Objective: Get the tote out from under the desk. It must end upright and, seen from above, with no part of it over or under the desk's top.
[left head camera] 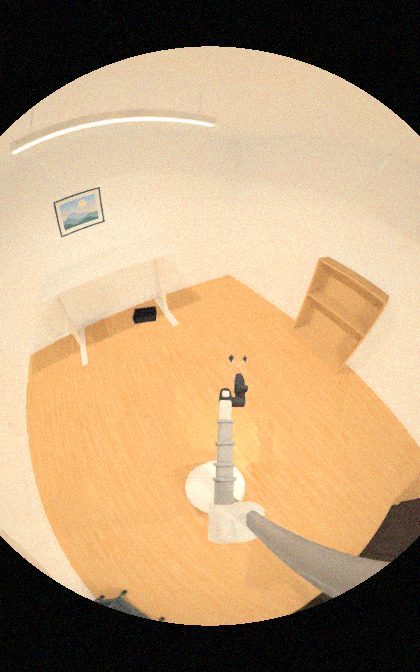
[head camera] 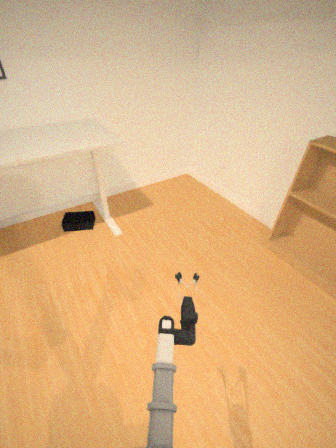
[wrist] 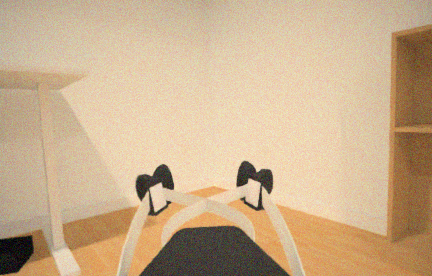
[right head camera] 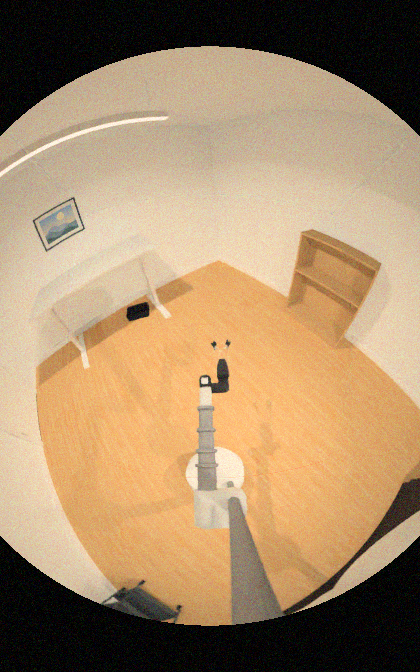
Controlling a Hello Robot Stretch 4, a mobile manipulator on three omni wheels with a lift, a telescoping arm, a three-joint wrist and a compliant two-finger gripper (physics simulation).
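Places are measured from the robot's base along level axes (x right, y ahead, z up), in metres.
Pixels of known places: gripper, fingertip midpoint: (head camera: 187, 272) (wrist: 205, 178).
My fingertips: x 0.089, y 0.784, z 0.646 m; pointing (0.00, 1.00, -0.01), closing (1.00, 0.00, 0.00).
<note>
Behind a point stands the place of what it marks.
The black tote (head camera: 78, 221) {x -1.029, y 1.922, z -0.025 m} (left head camera: 145, 315) (right head camera: 138, 311) (wrist: 15, 254) {x -0.829, y 1.810, z 0.064 m} stands upright on the floor beneath the white desk (head camera: 45, 145) {x -0.957, y 1.645, z 0.922 m} (left head camera: 105, 267) (right head camera: 95, 260) (wrist: 25, 79) {x -0.734, y 1.867, z 0.897 m}, beside the inner side of its right leg. In the wrist view part of the tote shows at the lower left edge. My gripper (head camera: 187, 277) {x 0.089, y 0.784, z 0.646 m} (left head camera: 238, 359) (right head camera: 221, 344) (wrist: 205, 178) {x 0.089, y 0.784, z 0.646 m} is open with its fingers spread and nothing between them. It hangs above the floor on the extended arm, to the right of the desk and tote and well apart from them.
A wooden bookshelf (head camera: 295, 175) {x 0.940, y 1.689, z 0.764 m} (left head camera: 309, 290) (right head camera: 296, 270) (wrist: 393, 135) {x 0.947, y 1.682, z 0.579 m} stands against the right wall. A dark cart (left head camera: 122, 606) (right head camera: 145, 602) shows partly at the bottom left of the side head views. A dark brown piece of furniture (left head camera: 395, 530) (right head camera: 395, 510) is at the lower right.
</note>
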